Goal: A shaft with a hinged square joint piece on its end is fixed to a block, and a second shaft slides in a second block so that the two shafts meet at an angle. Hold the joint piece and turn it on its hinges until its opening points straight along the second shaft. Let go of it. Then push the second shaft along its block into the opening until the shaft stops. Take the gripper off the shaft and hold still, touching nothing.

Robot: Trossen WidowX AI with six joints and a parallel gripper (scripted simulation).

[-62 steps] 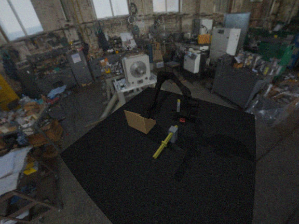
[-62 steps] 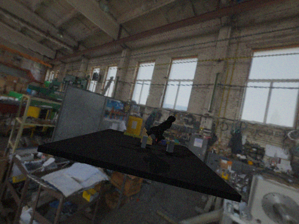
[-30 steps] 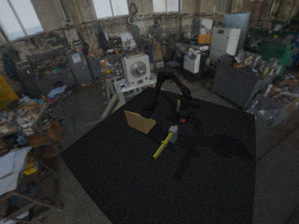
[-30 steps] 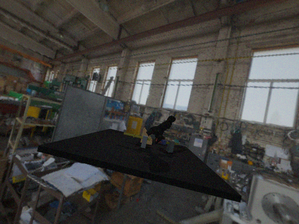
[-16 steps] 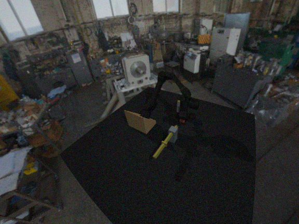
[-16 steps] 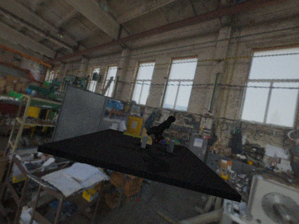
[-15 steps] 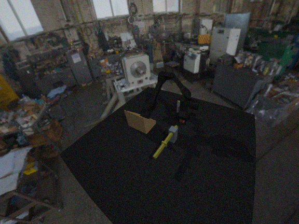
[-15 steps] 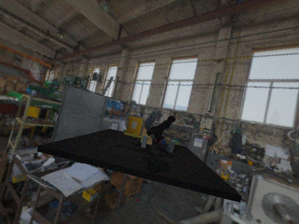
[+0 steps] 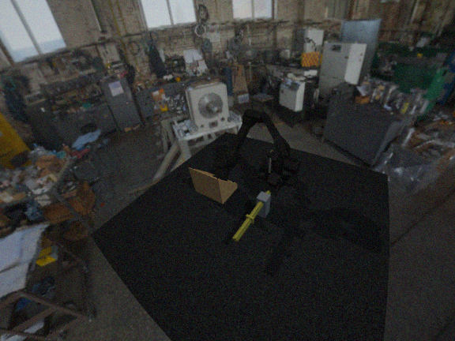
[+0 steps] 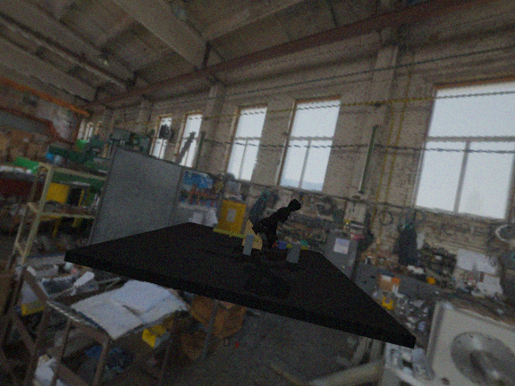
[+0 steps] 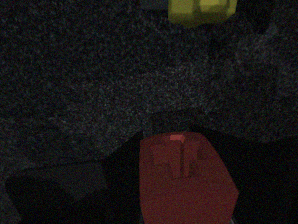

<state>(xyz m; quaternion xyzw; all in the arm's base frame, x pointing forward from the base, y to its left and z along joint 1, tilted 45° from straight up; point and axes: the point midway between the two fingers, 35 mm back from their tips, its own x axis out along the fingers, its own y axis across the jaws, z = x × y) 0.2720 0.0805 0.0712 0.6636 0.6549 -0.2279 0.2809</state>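
The red square joint piece is 10 mm to the left of my gripper tip and 40 mm above it.
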